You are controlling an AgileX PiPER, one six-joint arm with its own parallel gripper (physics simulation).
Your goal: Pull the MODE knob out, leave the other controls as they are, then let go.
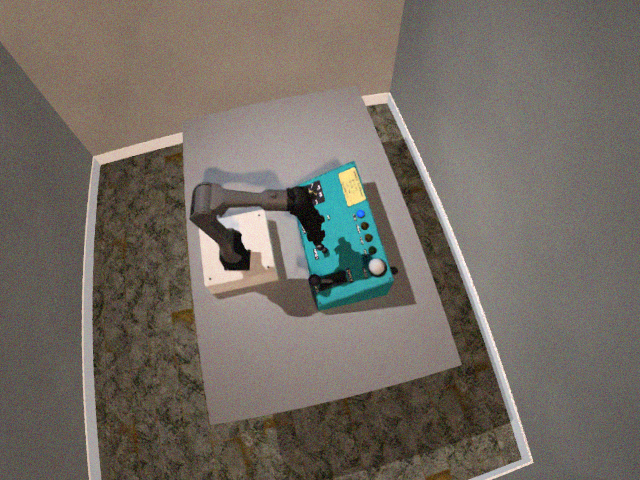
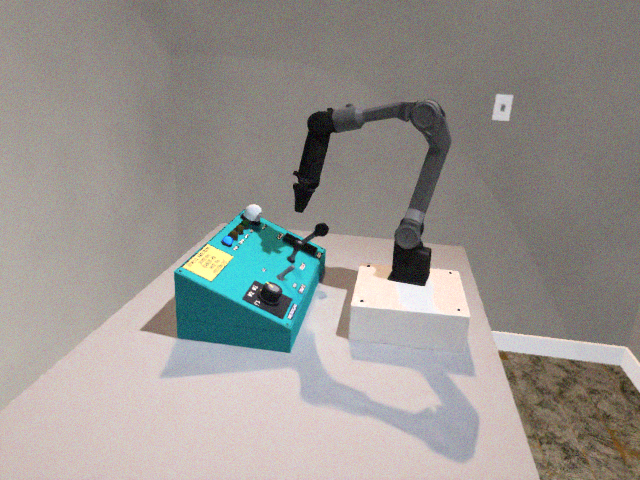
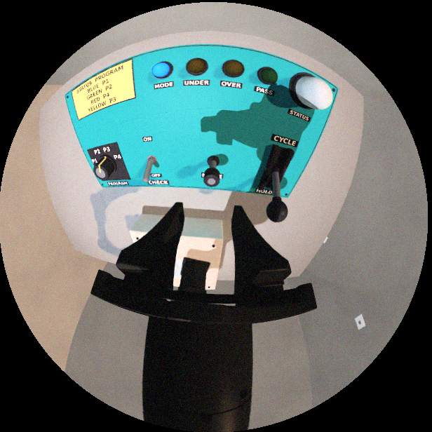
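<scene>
The MODE knob is a dark knob on a stem and stands out from the teal panel. My gripper is open and empty, above the panel and apart from the knob. The CYCLE lever leans toward HOLD. The CHECK toggle points toward OFF. The PROGRAM knob has its yellow line near P1 to P3; its exact setting is hard to tell. The MODE lamp is blue.
The dark UNDER, OVER and PASS lamps line the panel's far side, beside the white STATUS dome. The arm's white base block stands behind the panel's near edge.
</scene>
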